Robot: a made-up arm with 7 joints.
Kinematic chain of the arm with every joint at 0, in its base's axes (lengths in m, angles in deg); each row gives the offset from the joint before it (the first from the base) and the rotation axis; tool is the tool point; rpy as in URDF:
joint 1: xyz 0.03 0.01 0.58 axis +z
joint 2: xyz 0 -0.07 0.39 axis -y
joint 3: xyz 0 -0.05 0.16 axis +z
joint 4: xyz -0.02 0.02 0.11 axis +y
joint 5: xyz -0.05 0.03 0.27 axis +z
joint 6: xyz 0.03 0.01 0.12 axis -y
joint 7: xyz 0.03 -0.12 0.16 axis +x
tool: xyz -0.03 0 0 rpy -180 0 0
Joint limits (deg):
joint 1: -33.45..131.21
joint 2: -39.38..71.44
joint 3: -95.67..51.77
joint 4: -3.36..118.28
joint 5: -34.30..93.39
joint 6: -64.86..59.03
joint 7: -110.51..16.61
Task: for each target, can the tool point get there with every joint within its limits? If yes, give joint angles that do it. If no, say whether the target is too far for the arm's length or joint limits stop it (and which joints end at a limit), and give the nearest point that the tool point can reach.
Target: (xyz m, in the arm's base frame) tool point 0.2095 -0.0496 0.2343
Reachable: no: joint limits stop it (at a limit: joint 2, joint 4) | nearest point 0.2984 -0.0791 0.6581 | short by 0.434 m
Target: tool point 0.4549 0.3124 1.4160
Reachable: yes | joints 112.42 33.25 -46.65 76.80 20.35 -27.33 5.95
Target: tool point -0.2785 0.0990 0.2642
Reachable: no: joint limits stop it (at a limit: joint 1, joint 2, joint 4) | nearest point -0.1985 0.1808 0.6775 | short by 0.429 m
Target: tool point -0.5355 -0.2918 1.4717
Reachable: yes | joints 15.44 60.12 22.86 19.95 15.22 26.02 -85.14
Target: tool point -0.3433 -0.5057 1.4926
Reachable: yes | joints 38.76 60.21 9.69 18.10 -13.89 -13.19 -69.35
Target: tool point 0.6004 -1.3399 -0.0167
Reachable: no: too far | nearest point 0.2640 -0.5437 0.8029 | short by 1.191 m
